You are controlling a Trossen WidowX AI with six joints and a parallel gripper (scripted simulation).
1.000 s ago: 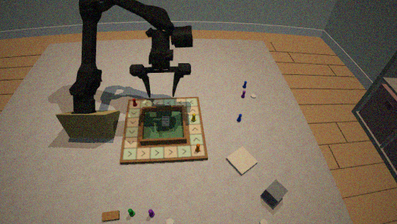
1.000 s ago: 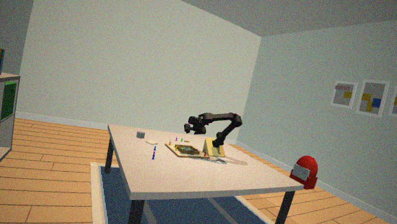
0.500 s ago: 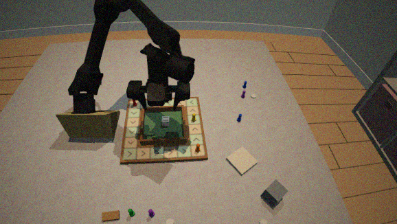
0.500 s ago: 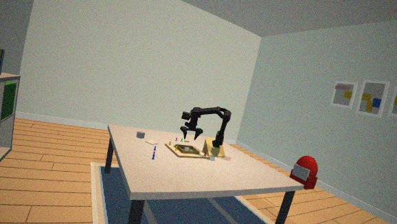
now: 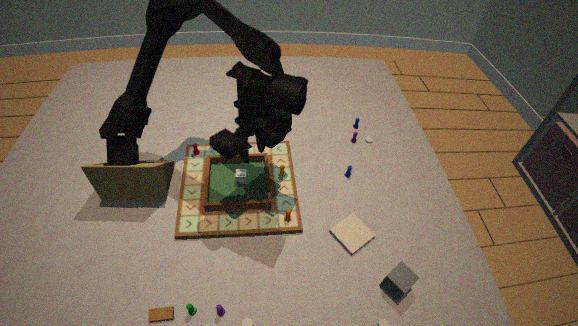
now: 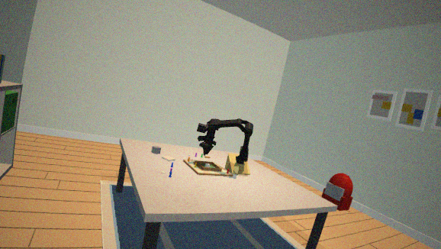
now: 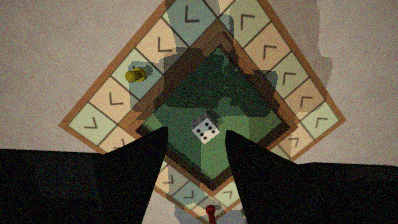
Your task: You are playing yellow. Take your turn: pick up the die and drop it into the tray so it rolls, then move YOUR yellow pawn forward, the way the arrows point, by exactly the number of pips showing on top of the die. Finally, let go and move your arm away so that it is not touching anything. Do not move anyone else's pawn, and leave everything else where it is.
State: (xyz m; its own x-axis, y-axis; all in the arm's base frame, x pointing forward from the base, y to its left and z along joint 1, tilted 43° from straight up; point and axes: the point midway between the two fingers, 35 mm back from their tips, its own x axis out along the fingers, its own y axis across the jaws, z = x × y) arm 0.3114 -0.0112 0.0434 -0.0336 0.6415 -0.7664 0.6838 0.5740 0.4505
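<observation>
My gripper tip is 80 mm above the yellow pawn, 70 mm short of it and 30 mm to the right of it. The rest, counted from my gripper tip: green tray (100 mm below, 40 mm behind); orange pawn (100 mm to the right, 80 mm below, 80 mm ahead); white die (80 mm below, 30 mm behind, 10 mm to the left).
</observation>
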